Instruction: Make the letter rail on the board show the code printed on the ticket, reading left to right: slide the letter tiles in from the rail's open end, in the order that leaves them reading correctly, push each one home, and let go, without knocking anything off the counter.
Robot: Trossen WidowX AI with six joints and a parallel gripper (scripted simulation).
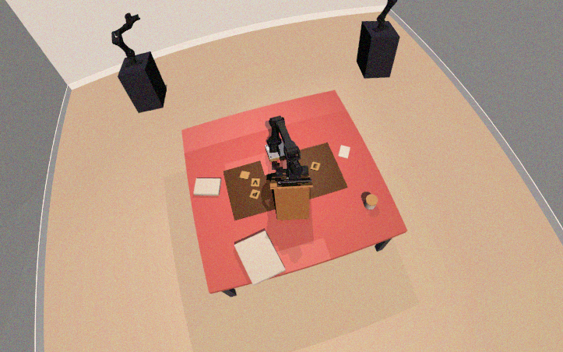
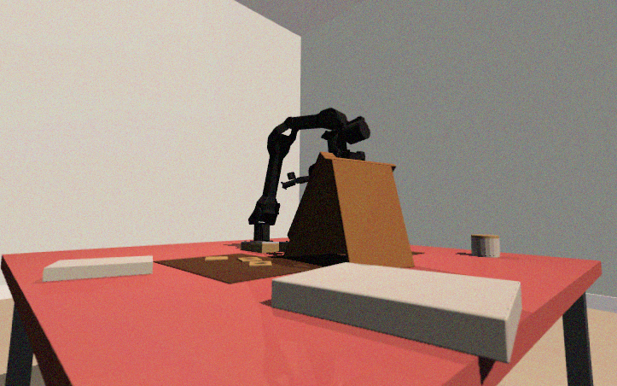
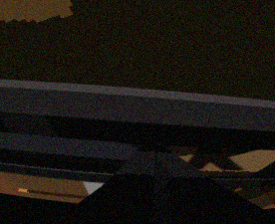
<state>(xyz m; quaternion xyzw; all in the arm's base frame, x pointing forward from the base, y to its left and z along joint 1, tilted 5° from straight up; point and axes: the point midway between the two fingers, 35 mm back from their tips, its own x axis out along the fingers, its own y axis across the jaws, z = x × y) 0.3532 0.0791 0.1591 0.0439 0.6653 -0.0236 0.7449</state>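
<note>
The tan letter tile is 120 mm behind my gripper tip, 240 mm to the right of it and 170 mm below it. From my gripper tip the other things lie so: large white slab (410 mm ahead, 260 mm to the right, 160 mm below); flat white block (120 mm behind, 570 mm to the right, 160 mm below); dark brown mat (150 mm behind, 50 mm to the right, 170 mm below).
</note>
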